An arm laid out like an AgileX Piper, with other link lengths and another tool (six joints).
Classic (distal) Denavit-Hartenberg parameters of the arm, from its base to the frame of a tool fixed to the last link. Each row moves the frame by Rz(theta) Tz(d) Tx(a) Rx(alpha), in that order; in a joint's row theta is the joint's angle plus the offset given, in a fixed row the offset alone. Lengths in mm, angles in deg.
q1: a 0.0  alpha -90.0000  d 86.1  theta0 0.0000
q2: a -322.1  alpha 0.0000  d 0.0  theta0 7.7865
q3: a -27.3  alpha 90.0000  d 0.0  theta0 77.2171
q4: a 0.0  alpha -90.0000  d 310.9  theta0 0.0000
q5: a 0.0  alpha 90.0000  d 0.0  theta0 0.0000
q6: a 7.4  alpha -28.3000  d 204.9  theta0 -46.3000
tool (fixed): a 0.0  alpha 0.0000  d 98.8  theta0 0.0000
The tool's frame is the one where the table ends.
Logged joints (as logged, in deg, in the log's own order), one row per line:
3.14 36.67 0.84 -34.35 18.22 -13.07
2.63 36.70 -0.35 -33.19 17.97 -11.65
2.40 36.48 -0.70 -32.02 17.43 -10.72
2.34 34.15 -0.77 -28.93 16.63 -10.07
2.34 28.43 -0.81 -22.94 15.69 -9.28
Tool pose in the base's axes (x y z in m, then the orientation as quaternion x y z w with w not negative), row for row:
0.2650 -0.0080 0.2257 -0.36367 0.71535 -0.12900 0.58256
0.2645 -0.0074 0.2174 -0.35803 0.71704 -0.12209 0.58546
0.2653 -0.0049 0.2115 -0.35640 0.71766 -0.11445 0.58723
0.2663 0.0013 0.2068 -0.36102 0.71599 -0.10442 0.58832
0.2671 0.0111 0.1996 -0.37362 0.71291 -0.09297 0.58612
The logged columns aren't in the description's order. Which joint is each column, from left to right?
Columns, left to right: q1, q6, q2, q4, q5, q3.
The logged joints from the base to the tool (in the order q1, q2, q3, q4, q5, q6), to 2 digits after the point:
3.14 0.84 -13.07 -34.35 18.22 36.67
2.63 -0.35 -11.65 -33.19 17.97 36.70
2.40 -0.70 -10.72 -32.02 17.43 36.48
2.34 -0.77 -10.07 -28.93 16.63 34.15
2.34 -0.81 -9.28 -22.94 15.69 28.43

